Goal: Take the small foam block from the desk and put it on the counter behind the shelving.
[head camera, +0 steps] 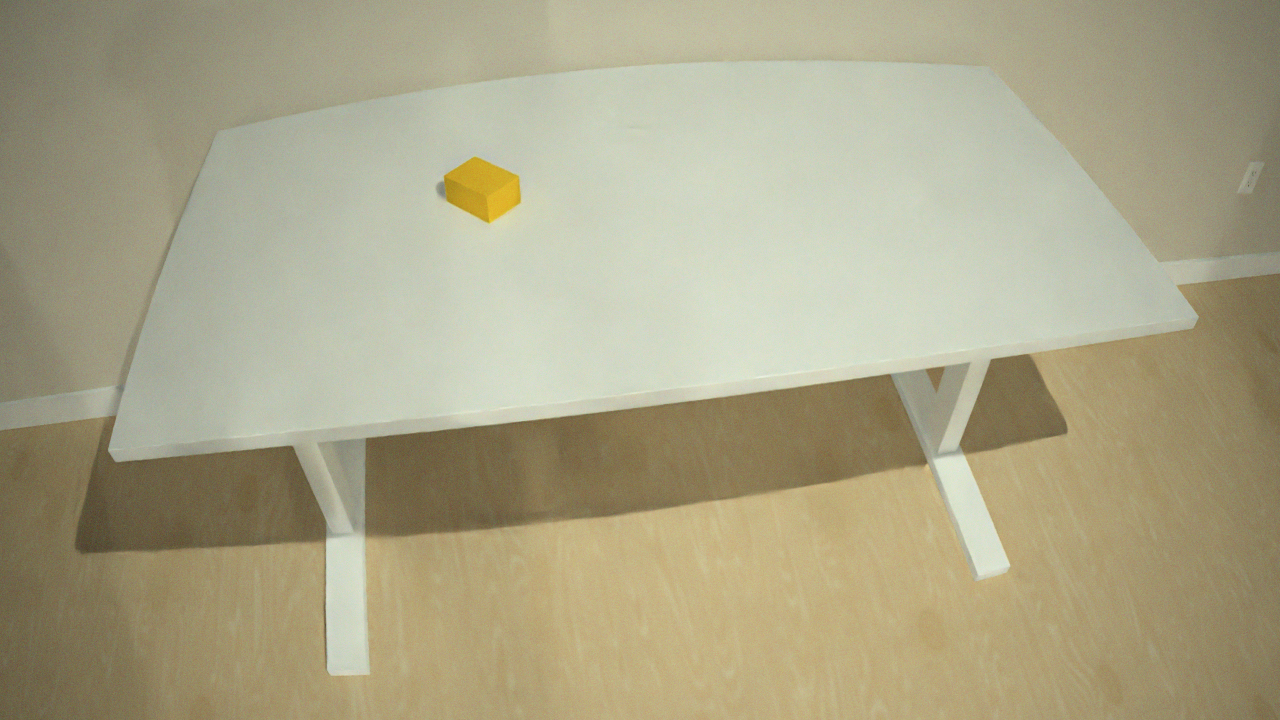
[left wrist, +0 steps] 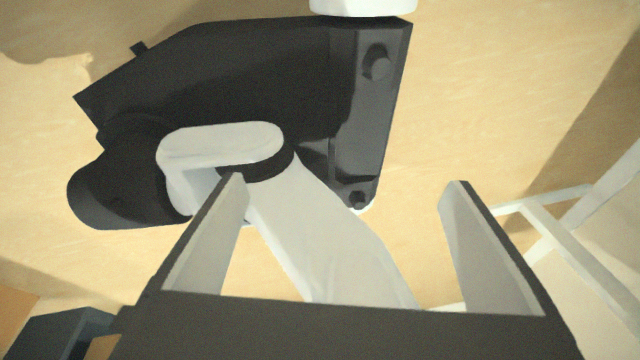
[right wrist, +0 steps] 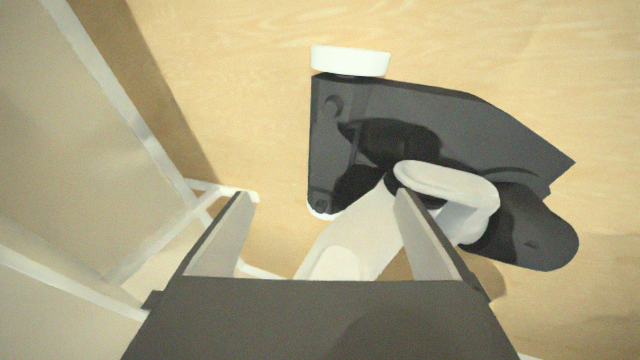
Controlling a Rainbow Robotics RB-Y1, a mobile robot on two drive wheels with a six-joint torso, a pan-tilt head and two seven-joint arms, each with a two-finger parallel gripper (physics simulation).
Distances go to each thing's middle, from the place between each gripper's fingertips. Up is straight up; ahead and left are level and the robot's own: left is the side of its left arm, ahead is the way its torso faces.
Labels:
I see my right gripper 98 cm short of the yellow foam block (head camera: 478, 187), 43 cm to the right of it and 20 cm below it.
The yellow foam block is 103 cm ahead of my left hand and 20 cm above it.

